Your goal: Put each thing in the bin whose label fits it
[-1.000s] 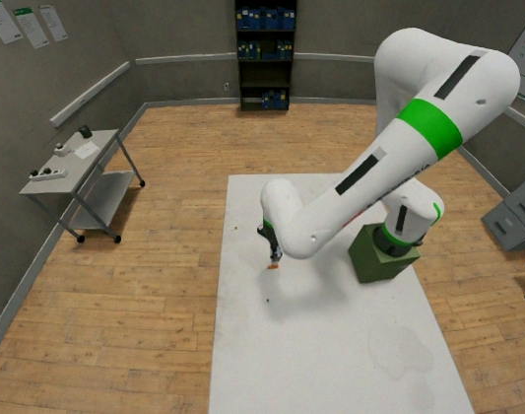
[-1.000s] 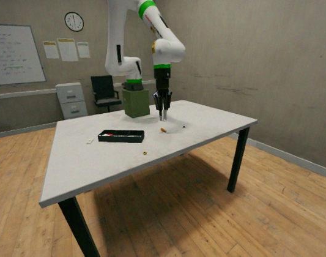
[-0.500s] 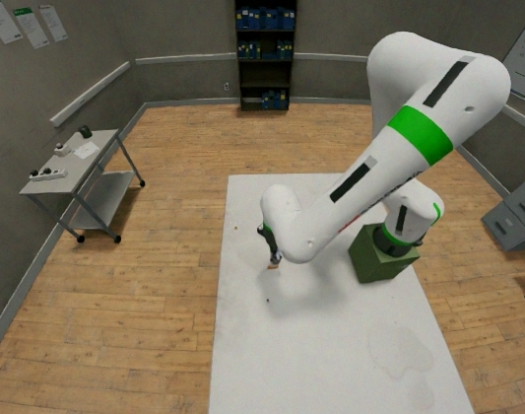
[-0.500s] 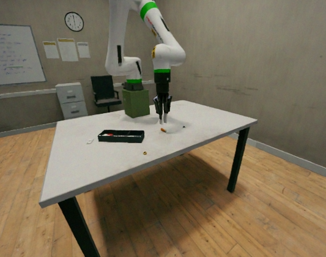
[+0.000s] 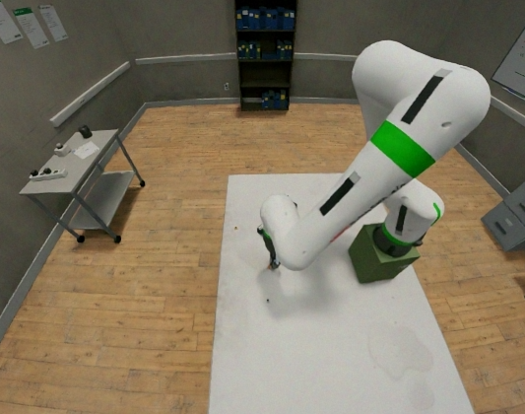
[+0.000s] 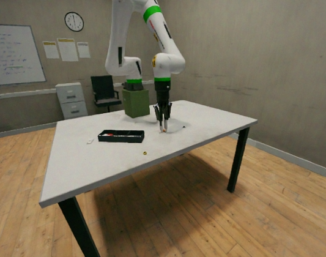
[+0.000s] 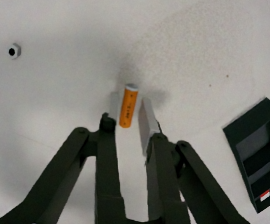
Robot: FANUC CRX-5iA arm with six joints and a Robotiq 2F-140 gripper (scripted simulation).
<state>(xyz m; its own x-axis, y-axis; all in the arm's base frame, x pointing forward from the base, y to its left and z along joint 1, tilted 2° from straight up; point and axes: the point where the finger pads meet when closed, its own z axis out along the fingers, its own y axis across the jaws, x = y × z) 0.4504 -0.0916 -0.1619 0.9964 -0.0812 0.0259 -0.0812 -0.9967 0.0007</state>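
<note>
Right now my hand is 40 mm above the orange object. From my hand the other things lie so: yellow ring: 130 mm ahead, 240 mm to the right, 40 mm below; black bin tray: 90 mm behind, 250 mm to the right, 20 mm below; red piece: 170 mm behind, 300 mm to the right, 30 mm below.
</note>
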